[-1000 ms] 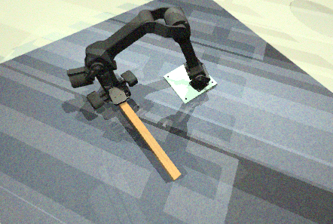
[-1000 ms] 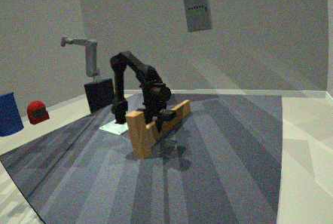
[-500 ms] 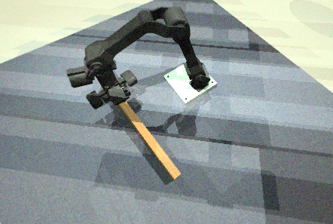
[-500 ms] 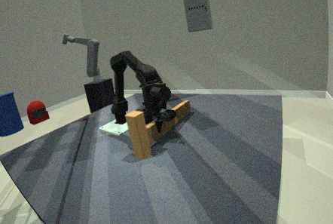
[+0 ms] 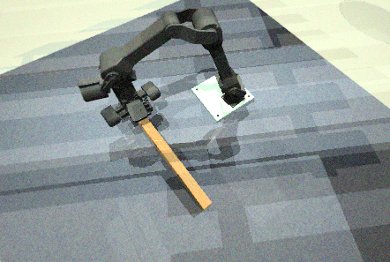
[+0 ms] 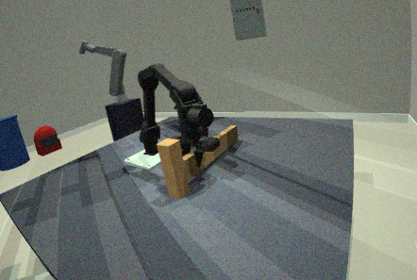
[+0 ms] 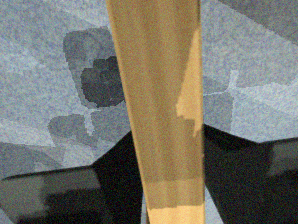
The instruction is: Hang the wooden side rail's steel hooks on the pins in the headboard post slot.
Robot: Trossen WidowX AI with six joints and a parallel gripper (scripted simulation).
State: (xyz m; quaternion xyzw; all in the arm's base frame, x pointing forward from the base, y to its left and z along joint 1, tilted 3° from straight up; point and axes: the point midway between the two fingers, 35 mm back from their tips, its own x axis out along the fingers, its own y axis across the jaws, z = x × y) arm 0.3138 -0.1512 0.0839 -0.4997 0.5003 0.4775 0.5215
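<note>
The headboard post is 1 cm behind my gripper tip, 11 cm to the right of it and 4 cm above it.
</note>
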